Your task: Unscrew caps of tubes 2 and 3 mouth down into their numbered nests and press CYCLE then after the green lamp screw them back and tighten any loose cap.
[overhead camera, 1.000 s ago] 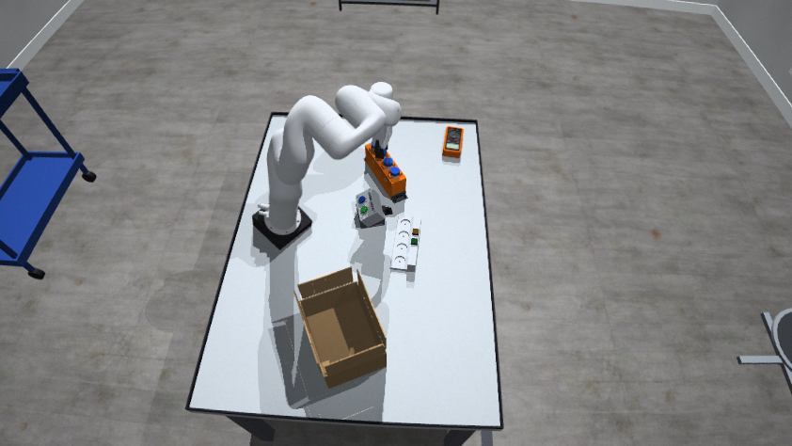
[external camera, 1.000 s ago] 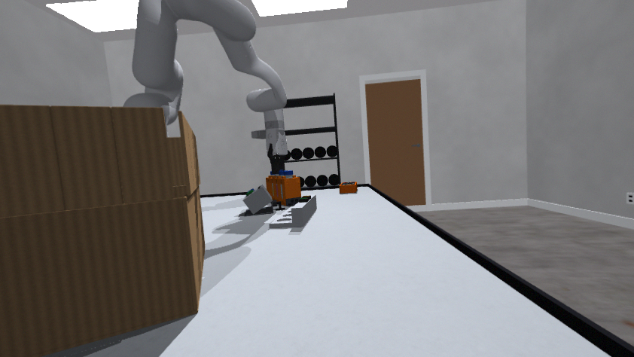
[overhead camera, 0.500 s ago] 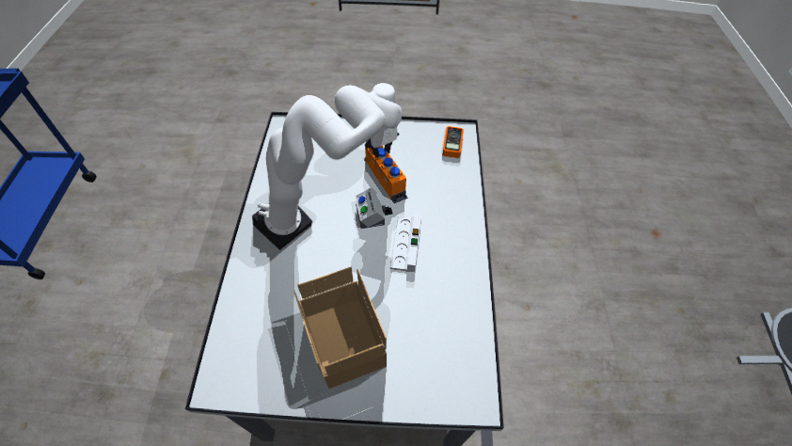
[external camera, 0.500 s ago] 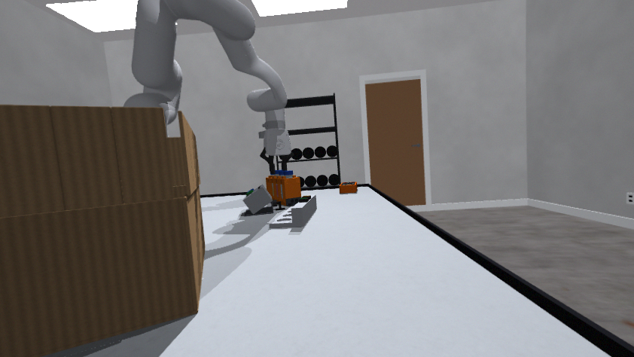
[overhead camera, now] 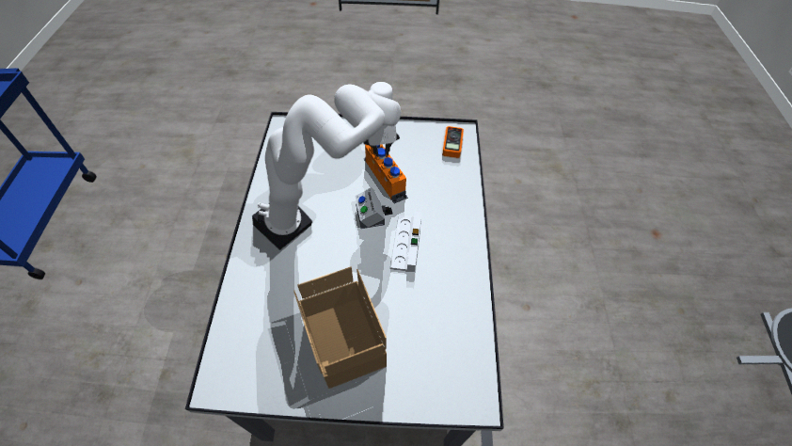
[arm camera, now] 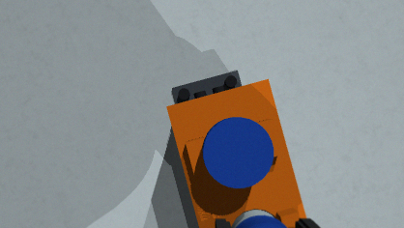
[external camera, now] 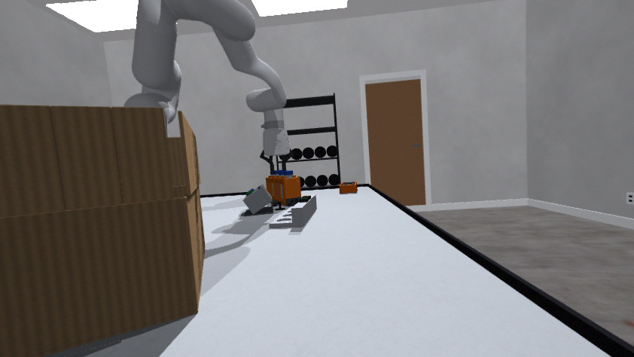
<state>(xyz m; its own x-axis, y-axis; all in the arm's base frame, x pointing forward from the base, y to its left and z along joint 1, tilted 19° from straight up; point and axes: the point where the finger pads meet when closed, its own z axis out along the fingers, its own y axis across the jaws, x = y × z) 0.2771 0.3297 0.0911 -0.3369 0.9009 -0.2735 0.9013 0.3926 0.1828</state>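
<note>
Right now the blue cap is 10 mm below my hand. From my hand the other things lie so: green key (30 mm behind, 230 mm to the right, 60 mm below); then blue key (40 mm behind, 190 mm to the right, 60 mm below); then grey key housing (20 mm behind, 210 mm to the right, 80 mm below).
</note>
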